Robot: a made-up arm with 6 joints.
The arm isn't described. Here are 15 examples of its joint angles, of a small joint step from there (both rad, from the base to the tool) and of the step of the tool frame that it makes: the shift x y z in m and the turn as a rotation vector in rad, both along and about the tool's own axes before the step.
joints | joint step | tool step
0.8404 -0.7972 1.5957 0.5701 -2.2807 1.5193 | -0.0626 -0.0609 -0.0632 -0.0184 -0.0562 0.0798 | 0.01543 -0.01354 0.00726 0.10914 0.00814 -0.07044
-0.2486 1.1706 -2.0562 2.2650 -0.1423 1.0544 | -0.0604 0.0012 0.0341 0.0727 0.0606 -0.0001 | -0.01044 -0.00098 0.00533 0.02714 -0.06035 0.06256
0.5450 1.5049 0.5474 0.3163 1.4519 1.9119 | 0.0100 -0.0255 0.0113 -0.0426 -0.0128 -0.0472 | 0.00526 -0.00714 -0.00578 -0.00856 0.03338 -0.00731
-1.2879 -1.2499 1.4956 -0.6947 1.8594 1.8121 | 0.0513 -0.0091 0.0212 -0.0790 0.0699 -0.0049 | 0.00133 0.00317 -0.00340 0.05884 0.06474 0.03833
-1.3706 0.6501 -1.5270 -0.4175 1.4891 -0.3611 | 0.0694 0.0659 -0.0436 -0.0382 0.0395 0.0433 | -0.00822 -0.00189 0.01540 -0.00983 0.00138 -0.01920
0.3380 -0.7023 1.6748 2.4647 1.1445 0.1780 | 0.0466 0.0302 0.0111 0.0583 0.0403 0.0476 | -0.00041 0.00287 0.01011 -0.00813 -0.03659 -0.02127
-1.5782 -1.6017 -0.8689 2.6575 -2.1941 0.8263 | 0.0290 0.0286 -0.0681 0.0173 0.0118 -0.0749 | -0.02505 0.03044 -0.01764 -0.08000 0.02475 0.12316
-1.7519 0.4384 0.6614 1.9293 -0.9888 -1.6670 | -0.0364 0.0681 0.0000 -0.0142 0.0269 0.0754 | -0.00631 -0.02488 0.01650 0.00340 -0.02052 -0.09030
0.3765 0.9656 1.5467 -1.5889 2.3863 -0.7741 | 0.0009 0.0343 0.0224 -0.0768 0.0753 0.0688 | -0.01173 -0.01001 0.02567 0.09331 -0.14713 0.01768
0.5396 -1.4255 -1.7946 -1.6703 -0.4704 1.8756 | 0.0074 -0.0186 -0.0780 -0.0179 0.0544 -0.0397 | 0.01260 0.00403 -0.03614 -0.08132 0.10957 -0.00644
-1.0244 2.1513 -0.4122 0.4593 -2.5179 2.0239 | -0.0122 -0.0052 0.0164 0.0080 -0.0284 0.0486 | 0.00168 -0.00413 0.00864 0.04515 -0.03199 -0.01891
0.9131 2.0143 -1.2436 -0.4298 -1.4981 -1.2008 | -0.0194 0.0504 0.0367 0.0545 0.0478 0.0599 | 0.00240 -0.00760 0.01851 0.06031 -0.13699 -0.00263
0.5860 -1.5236 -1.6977 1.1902 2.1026 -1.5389 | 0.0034 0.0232 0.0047 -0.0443 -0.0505 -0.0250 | -0.00246 0.00843 -0.00458 0.01415 -0.00050 0.04694
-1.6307 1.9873 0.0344 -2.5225 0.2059 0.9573 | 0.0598 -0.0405 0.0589 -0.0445 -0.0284 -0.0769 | -0.00580 -0.01093 -0.00154 -0.12493 -0.01040 -0.12248
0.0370 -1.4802 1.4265 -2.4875 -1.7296 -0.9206 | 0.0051 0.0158 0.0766 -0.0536 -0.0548 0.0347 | 0.00267 -0.00621 -0.00928 0.13410 0.08496 -0.01938
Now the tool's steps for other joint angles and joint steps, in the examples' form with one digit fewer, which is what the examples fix.
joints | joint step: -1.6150 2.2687 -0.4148 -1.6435 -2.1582 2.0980 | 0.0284 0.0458 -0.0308 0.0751 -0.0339 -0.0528
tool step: 0.0391 -0.0232 -0.0215 -0.0849 0.0362 -0.1183
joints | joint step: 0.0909 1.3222 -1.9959 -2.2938 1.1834 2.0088 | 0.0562 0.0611 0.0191 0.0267 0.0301 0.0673
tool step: -0.0207 0.0076 -0.0094 -0.0015 -0.0817 0.0499
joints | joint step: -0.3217 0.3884 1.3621 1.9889 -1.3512 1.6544 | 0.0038 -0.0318 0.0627 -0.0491 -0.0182 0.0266
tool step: 0.0138 -0.0118 -0.0001 -0.0222 -0.0194 -0.0648
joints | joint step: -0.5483 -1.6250 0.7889 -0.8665 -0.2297 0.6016 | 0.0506 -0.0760 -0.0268 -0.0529 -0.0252 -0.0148
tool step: 0.0164 0.0121 -0.0259 0.0234 0.0906 0.0364
